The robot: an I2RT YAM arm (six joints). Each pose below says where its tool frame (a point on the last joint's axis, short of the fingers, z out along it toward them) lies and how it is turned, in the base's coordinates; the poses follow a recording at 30 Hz.
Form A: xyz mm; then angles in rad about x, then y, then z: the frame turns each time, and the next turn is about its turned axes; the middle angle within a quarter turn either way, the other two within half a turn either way.
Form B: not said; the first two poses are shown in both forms.
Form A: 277 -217 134 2.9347 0.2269 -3.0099
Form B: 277 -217 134 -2.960 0.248 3.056
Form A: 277 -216 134 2.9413 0.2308 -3.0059
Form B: 277 -216 134 -2.969 0.252 3.051
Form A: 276 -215 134 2.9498 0.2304 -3.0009
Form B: 276 -215 134 -2.978 0.251 3.044
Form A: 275 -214 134 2.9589 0.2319 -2.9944
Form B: 275 -214 134 -2.990 0.253 3.035
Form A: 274 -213 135 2.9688 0.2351 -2.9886
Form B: 274 -213 135 -3.002 0.256 3.027
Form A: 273 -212 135 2.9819 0.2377 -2.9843
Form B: 273 -212 135 -3.017 0.257 3.020
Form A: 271 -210 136 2.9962 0.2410 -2.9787
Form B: 271 -210 136 -3.033 0.259 3.011
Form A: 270 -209 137 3.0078 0.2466 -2.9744
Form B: 270 -209 137 -3.047 0.264 3.004
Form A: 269 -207 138 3.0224 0.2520 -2.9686
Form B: 269 -207 138 -3.064 0.268 2.994
